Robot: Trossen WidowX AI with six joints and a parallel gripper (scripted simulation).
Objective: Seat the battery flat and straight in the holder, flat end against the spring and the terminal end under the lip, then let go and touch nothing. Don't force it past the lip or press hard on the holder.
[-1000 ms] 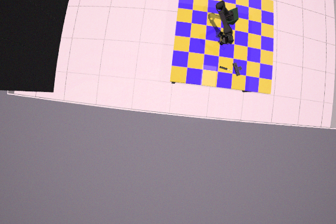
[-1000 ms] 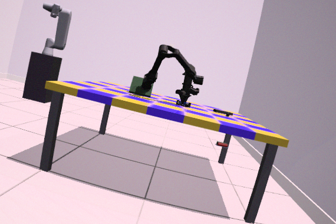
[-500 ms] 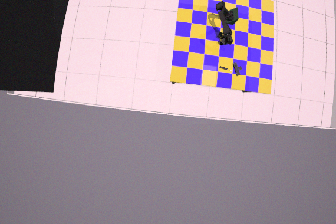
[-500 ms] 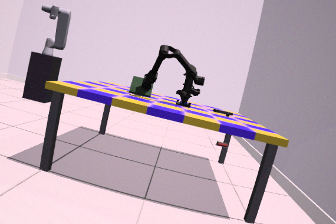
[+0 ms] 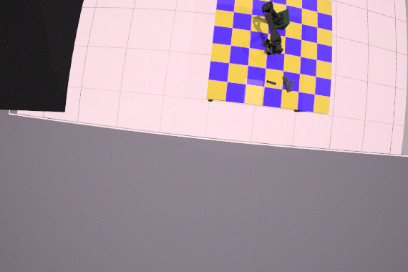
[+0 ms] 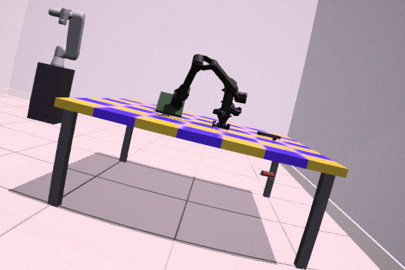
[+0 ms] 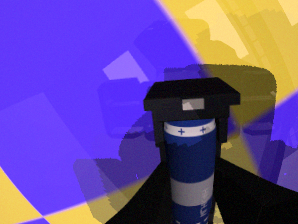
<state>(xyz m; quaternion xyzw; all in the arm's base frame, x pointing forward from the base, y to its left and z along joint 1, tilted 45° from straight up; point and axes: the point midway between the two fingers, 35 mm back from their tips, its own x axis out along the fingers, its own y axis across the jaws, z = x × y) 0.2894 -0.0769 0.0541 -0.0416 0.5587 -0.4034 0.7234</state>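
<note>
My gripper tip is now 10 mm below the battery.
</note>
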